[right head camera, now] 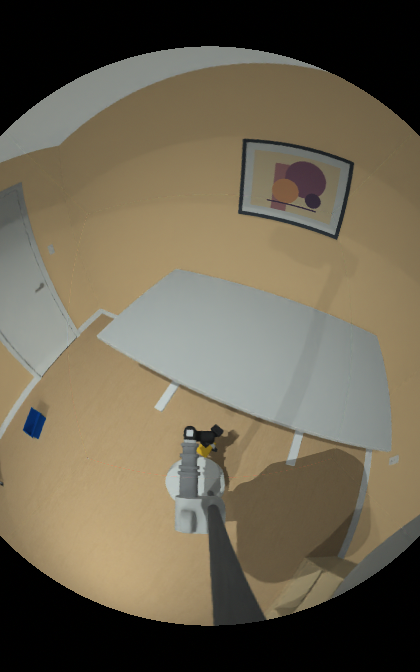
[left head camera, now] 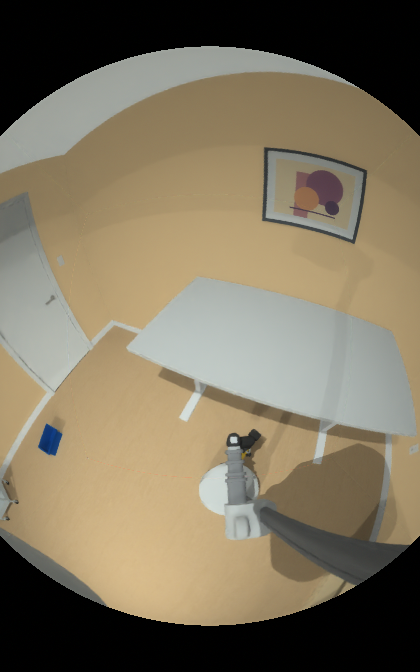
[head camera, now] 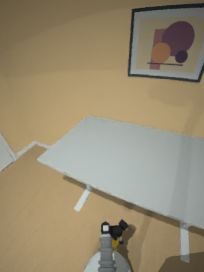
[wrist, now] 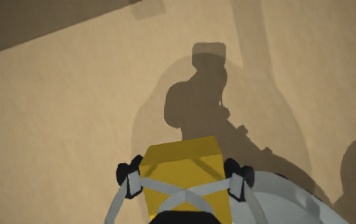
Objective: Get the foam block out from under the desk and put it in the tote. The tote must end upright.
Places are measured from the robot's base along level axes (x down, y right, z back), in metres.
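Pixels of known places: gripper, between the fingertips: [wrist: 185,170].
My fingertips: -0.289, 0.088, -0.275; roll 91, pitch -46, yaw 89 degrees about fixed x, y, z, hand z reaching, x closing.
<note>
Ahead of a thing's pixels: the offset from my fingertips to its top centre, as dx, dy, dz. Level surfaces: height alone.
The yellow foam block @(-0.055, -0.016, +0.023) [wrist: 184,175] [right head camera: 204,450] [head camera: 115,243] is held between the two fingertips of my gripper [wrist: 185,170], which is shut on it. In the wrist view the block hangs above the floor, slightly tilted, with its lower part hidden by the gripper body. In the left head camera view a small bit of the block [left head camera: 244,455] shows beside the wrist. The gripper and block are in front of the desk @(dx -0.633) [head camera: 125,165] [left head camera: 270,345] [right head camera: 250,345], outside its front edge. The blue tote @(+0.197, -1.868, +0.119) [left head camera: 50,440] [right head camera: 34,423] stands on the floor far to the left, its opening facing up.
Two white desk feet [left head camera: 191,406] [left head camera: 319,447] reach out past the desk's front edge. My round white base [right head camera: 172,480] is behind the wrist. A wheeled stand [left head camera: 5,500] is at the far left, near the tote. A door [left head camera: 37,300] is in the left wall.
</note>
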